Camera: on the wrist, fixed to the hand. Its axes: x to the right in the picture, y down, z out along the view.
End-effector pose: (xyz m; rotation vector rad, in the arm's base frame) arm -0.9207 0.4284 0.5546 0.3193 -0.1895 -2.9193
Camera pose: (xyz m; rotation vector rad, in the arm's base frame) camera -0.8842 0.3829 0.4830 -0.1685 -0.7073 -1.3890
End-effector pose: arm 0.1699 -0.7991 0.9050 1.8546 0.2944 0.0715
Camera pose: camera 0.1496 -0.7358 0.9692 2.0605 -1.4117 0.7976
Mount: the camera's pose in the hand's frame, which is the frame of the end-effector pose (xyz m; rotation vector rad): -0.0110 0.0403 -0.0824 0.4240 -0.2866 1.5064
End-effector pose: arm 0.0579 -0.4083 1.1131 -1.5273 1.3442 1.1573
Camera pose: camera 0.0288 -0.4890 1.1474 0.2009 2.3392 1.6082
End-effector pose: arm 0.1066 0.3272 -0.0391 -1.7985 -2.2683 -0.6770
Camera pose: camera 0.1359 0.2876 0.0390 -2.6124 -0.4914 0.3314
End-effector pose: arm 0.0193 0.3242 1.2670 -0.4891 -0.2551 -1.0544
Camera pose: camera 0.0470 0.3075 1.1805 -0.3032 -0.2637 0.5400
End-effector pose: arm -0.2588 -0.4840 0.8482 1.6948 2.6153 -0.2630
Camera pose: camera -0.2112 -0.4657 0.9252 2.8205 0.6090 -0.8534
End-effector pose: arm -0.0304 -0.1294 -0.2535 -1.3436 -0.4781 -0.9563
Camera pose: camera -0.0227 -0.2068 -0.3033 -1.0337 0.1883 0.5588
